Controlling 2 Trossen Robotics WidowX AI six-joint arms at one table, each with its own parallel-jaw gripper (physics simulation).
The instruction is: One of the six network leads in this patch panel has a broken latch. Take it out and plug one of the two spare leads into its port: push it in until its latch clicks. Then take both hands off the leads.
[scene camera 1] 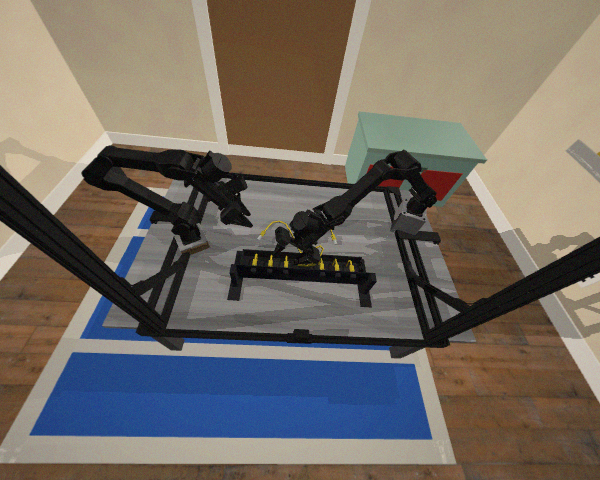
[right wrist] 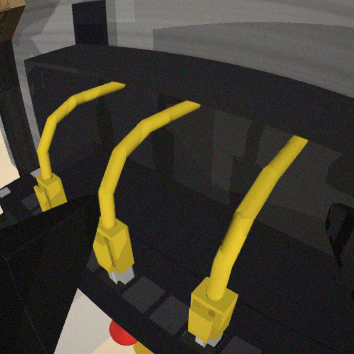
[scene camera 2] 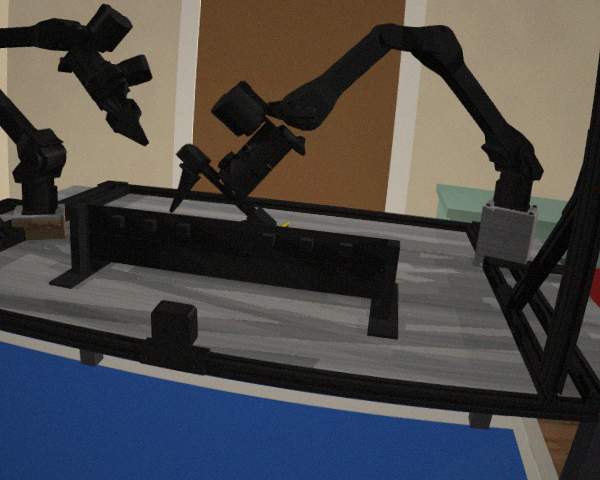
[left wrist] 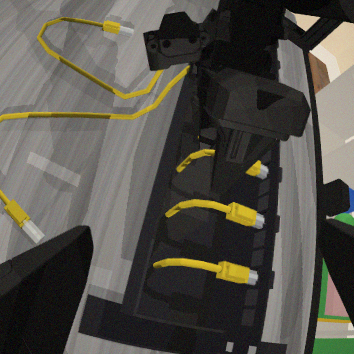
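Seen in the pictures: left gripper, fingertip midpoint: [scene camera 1: 250, 220] [scene camera 2: 142, 136] [left wrist: 209, 236]; right gripper, fingertip midpoint: [scene camera 1: 282, 259] [right wrist: 219, 212] [left wrist: 208, 169]; left arm's base, link origin: [scene camera 1: 190, 236] [scene camera 2: 39, 210]; right arm's base, link origin: [scene camera 1: 414, 209] [scene camera 2: 512, 206].
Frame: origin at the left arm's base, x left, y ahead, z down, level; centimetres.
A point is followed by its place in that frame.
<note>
The black patch panel [scene camera 1: 366, 296] [scene camera 2: 225, 265] [left wrist: 131, 295] [right wrist: 175, 64] holds six yellow leads. Three stand left of its middle and three right in scene camera 1. A plug [right wrist: 114, 249] {x -27.1, y 20.5, z -4.7 cm} and a nearer plug [right wrist: 212, 311] {x -29.4, y 24.9, z -4.7 cm} show clear ends at their ports; I cannot tell which latch is broken. One spare lead [scene camera 1: 260, 235] {x -9.5, y 24.4, z 3.2 cm} [left wrist: 17, 212] {x -8.8, y 25.7, z 3.1 cm} lies behind the panel's left part, the other spare lead [scene camera 1: 334, 238] {x -25.0, y 51.0, z 3.2 cm} [left wrist: 111, 27] {x -24.0, y 50.8, z 3.5 cm} behind its right part. My left gripper [scene camera 1: 244, 217] {x -15.9, y 18.5, z -15.9 cm} [left wrist: 209, 236] {x -15.9, y 18.5, z -15.9 cm} is open above the table, left of the panel. My right gripper [scene camera 1: 293, 253] [scene camera 2: 220, 216] is open over the panel's middle, around no plug.
A black frame [scene camera 1: 230, 335] {x -39.2, y -0.9, z 4.9 cm} [scene camera 2: 325, 384] {x -61.7, y 32.1, z 5.1 cm} edges the grey table, with upright beams at both sides. A black block [scene camera 2: 174, 322] {x -52.7, y 17.4, z 0.2 cm} stands on the front rail. A green cabinet [scene camera 1: 420, 135] stands behind the table at the right. My right arm spans the table's back right.
</note>
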